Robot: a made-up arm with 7 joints.
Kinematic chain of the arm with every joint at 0, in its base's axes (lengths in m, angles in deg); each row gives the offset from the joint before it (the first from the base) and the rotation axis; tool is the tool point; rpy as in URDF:
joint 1: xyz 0 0 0 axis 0.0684 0.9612 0.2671
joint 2: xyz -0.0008 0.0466 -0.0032 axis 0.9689 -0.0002 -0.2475
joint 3: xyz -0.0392 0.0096 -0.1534 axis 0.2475 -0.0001 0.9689
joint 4: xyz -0.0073 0 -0.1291 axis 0.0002 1 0
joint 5: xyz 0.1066 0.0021 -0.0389 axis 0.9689 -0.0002 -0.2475
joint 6: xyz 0.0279 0 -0.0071 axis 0.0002 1 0
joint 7: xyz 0.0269 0 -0.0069 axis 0.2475 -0.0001 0.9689
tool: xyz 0 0 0 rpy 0 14.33 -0.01
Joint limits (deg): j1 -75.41..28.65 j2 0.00..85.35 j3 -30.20..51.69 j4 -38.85..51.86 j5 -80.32..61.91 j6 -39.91..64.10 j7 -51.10..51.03
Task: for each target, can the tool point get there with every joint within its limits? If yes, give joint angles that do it. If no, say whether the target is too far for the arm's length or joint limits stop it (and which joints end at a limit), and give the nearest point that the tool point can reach.
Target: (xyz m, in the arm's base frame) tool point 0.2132 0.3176 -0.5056
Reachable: no: too far | nearest point 0.1589 0.2456 -0.3725 | short by 0.161 m
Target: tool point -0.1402 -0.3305 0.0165
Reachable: no: joint limits stop it (at a limit: joint 1, joint 2, joint 3, joint 4, joint 5, joint 6) | nearest point -0.0412 -0.0310 -0.2358 | short by 0.404 m
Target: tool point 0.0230 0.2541 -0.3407
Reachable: yes | joints 9.28 36.74 -8.85 16.20 -9.95 50.05 -18.01
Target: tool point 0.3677 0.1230 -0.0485
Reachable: yes | joints -61.72 18.58 16.79 4.67 -67.46 -13.12 -28.76
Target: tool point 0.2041 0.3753 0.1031
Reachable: yes | joints -46.87 76.23 35.03 23.74 30.61 -29.62 -3.62
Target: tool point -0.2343 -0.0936 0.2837
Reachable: no: joint limits stop it (at a limit: joint 1, joint 2, joint 3, joint 4) | nearest point 0.0203 0.2225 0.1673 | short by 0.422 m
